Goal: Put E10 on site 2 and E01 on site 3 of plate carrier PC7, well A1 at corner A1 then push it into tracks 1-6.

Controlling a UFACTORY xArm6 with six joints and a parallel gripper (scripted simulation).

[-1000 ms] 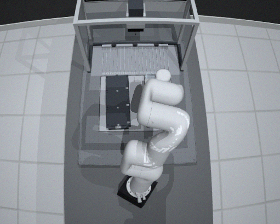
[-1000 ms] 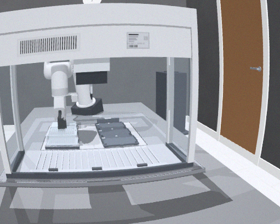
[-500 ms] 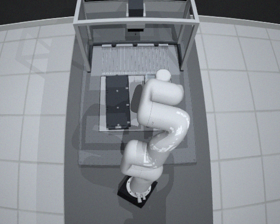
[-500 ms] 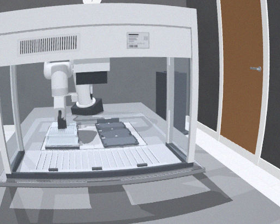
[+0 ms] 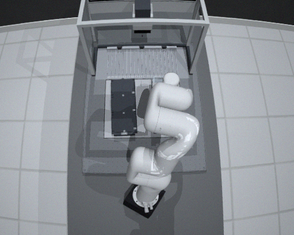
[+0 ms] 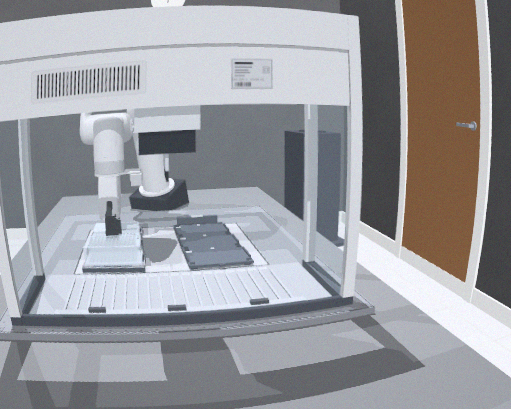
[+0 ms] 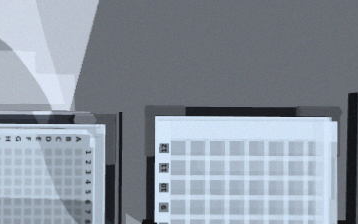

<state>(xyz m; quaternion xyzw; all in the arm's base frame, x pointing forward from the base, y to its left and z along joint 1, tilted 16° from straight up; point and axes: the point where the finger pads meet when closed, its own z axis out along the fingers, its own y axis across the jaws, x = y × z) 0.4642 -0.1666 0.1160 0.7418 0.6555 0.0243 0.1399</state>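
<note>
My gripper is now 2 cm above the dark nest S2. The rest, counted from my hand: dark plate carrier PC7: 3 cm ahead, 23 cm to the left, 1 cm below; deep-well block E07: 11 cm ahead, 1 cm to the right; nest S1: 11 cm behind, 1 cm to the left, 2 cm below.
</note>
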